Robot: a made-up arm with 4 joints.
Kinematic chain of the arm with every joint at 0, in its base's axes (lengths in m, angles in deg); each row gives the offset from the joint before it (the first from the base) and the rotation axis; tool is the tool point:
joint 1: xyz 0 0 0.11 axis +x
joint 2: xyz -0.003 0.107 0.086 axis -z
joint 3: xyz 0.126 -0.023 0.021 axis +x
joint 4: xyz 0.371 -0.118 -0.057 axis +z
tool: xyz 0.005 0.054 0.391
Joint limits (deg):
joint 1: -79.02..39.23
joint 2: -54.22..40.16
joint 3: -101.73..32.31
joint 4: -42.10..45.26
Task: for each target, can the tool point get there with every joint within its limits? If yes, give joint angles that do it. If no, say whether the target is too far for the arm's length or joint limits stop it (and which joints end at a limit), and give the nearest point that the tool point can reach.
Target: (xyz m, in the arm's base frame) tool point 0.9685 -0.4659 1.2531
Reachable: no: too far | nearest point 0.5177 -0.0961 0.6130 | short by 0.866 m
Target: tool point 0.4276 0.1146 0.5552
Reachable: yes | joints -31.93 18.02 2.06 17.71
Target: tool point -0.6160 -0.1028 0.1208
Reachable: no: joint limits stop it (at a limit: joint 2, joint 3, joint 4) | nearest point 0.1786 -0.5234 0.1650 | short by 0.900 m
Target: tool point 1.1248 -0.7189 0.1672
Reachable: no: too far | nearest point 0.5222 -0.3623 0.2607 | short by 0.706 m
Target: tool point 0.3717 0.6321 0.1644
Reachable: yes | joints -24.88 -24.55 -64.54 -25.97
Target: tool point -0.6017 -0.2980 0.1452
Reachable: no: joint limits stop it (at a limit: joint 2, joint 3, joint 4) | nearest point 0.1786 -0.5227 0.1717 | short by 0.812 m
